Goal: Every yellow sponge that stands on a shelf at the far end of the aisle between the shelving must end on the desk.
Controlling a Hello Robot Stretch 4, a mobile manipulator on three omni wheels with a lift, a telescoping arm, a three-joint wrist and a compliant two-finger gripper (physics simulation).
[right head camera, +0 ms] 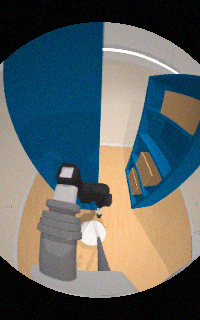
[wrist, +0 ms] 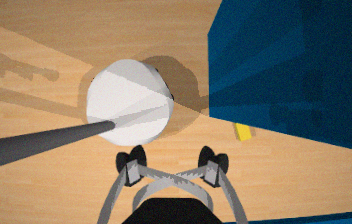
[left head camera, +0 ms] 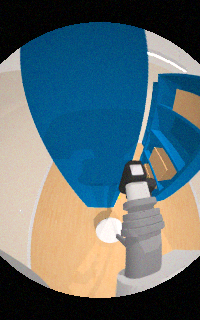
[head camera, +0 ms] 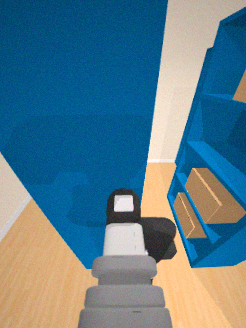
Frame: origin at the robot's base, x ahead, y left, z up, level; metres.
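Seen in the pictures: gripper, fingertip midpoint: (wrist: 172, 158); robot's base, link origin: (right head camera: 91, 231) (wrist: 134, 104) (left head camera: 109, 229).
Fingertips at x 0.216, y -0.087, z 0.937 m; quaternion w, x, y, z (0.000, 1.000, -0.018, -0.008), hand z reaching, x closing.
Observation:
Pixels of each thing's middle, then the offset from my fingertips to it. "spot": a spot on its surface instead.
- small yellow sponge, body centre: (wrist: 242, 130) dx +0.367, dy -0.066, dz -0.942 m
- left shelving, surface spot: (head camera: 80, 90) spot: dx +0.188, dy +0.180, dz +0.567 m
A small yellow sponge (wrist: 243, 132) lies on the floor in the wrist view, beside the lower edge of the left blue shelving and partly hidden by it. A tiny yellow spot also shows near that shelving's foot in the left head view. My gripper (wrist: 172, 158) (right head camera: 99, 215) is open, with its fingers partly apart and nothing between them. It is high above the floor, and the sponge is up and right of the right fingertip in the wrist view. In the head view my arm hides the fingers. No sponge on a shelf and no desk show.
The tall blue panel of the left shelving (head camera: 80, 90) (left head camera: 85, 90) (right head camera: 50, 90) stands close to my arm. The right blue shelving (head camera: 220, 257) holds brown boxes (head camera: 215, 195). A white round base (wrist: 127, 102) (right head camera: 93, 233) and a dark bar (wrist: 55, 137) are near the gripper in the wrist view.

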